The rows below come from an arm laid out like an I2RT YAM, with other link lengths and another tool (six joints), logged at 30 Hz.
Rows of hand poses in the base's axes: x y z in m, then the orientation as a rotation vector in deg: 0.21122, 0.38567, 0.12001, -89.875, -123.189, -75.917; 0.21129, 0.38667, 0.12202, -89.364, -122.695, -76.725; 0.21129, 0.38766, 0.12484, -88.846, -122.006, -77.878; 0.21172, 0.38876, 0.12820, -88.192, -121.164, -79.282; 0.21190, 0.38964, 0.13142, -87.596, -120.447, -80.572; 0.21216, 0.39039, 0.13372, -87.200, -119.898, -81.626; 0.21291, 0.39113, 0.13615, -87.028, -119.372, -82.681; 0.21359, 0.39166, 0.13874, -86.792, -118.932, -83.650; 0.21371, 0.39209, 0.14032, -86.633, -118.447, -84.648; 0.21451, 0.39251, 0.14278, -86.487, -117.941, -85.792; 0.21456, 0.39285, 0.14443, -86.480, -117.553, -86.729; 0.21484, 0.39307, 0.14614, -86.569, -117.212, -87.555; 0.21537, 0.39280, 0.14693, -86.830, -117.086, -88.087
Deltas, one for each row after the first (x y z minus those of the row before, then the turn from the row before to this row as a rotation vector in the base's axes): 0.00007, 0.00100, 0.00201, 0.698, -0.230, 0.138; 0.00000, 0.00099, 0.00282, 0.915, -0.357, 0.044; 0.00043, 0.00110, 0.00336, 1.119, -0.444, 0.063; 0.00018, 0.00088, 0.00322, 0.984, -0.451, 0.049; 0.00026, 0.00075, 0.00230, 0.747, -0.399, -0.028; 0.00075, 0.00074, 0.00243, 0.658, -0.422, -0.190; 0.00068, 0.00053, 0.00259, 0.596, -0.414, -0.122; 0.00012, 0.00043, 0.00158, 0.605, -0.414, -0.189; 0.00080, 0.00042, 0.00246, 0.644, -0.506, -0.245; 0.00005, 0.00034, 0.00165, 0.471, -0.432, -0.283; 0.00028, 0.00022, 0.00171, 0.382, -0.383, -0.319; 0.00053, -0.00027, 0.00079, 0.119, -0.292, -0.350
